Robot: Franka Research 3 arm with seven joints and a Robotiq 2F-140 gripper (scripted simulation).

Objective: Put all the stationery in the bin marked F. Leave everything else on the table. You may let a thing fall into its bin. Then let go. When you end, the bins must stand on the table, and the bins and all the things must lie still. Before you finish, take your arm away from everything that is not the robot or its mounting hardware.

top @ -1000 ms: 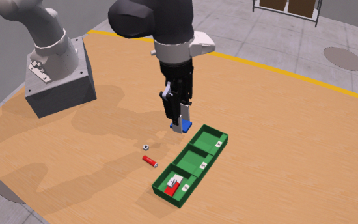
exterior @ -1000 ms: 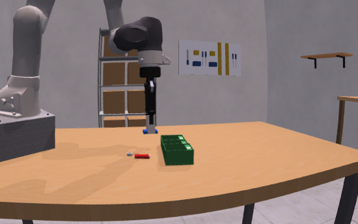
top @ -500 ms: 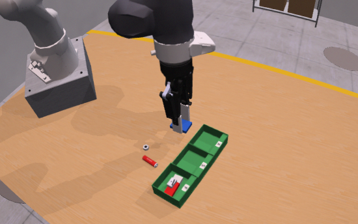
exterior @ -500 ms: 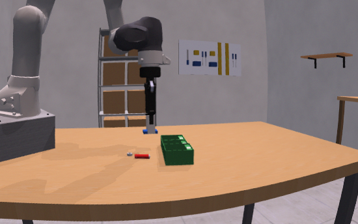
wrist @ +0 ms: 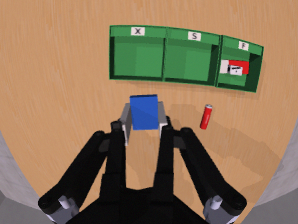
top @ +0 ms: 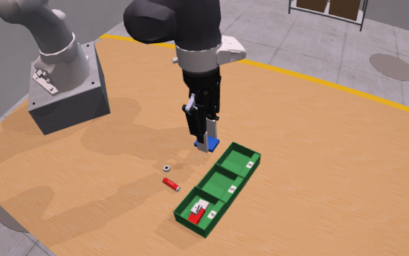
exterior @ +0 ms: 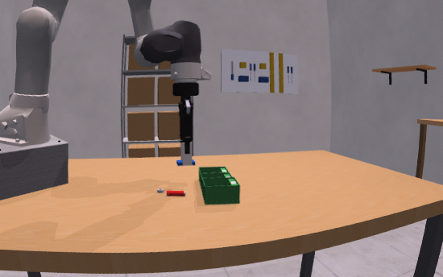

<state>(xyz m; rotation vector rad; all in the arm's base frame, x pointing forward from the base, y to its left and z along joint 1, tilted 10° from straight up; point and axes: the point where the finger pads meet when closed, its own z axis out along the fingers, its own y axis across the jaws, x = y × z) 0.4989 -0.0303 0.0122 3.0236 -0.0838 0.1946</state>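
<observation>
My hand is 160 mm to the left of the white sharpener-like piece, 70 mm above it and 40 mm short of it. Round my hand: flat blue block (30 mm below); then metal nut (90 mm below, 90 mm behind, 70 mm to the right); then green three-compartment bin (80 mm to the right, 70 mm below, 70 mm ahead).
</observation>
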